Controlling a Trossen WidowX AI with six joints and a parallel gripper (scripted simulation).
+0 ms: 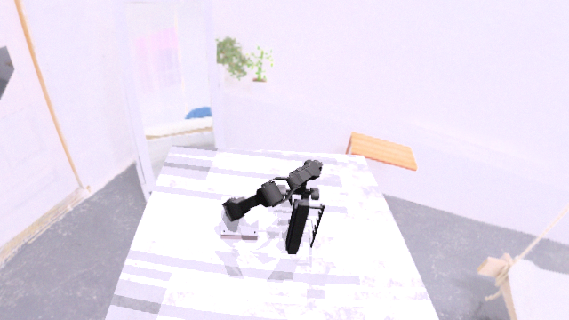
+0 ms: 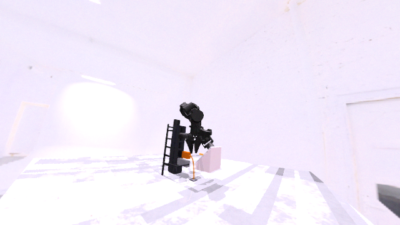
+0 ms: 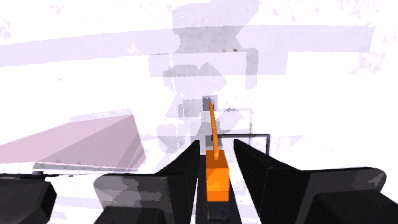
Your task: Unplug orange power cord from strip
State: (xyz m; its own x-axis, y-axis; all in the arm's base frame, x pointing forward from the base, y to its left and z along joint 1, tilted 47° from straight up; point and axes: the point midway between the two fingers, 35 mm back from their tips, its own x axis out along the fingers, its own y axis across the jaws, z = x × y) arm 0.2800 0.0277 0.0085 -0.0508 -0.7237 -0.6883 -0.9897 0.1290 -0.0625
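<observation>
The orange plug lies 70 mm to the right of my gripper tip and 10 mm below it.
</observation>
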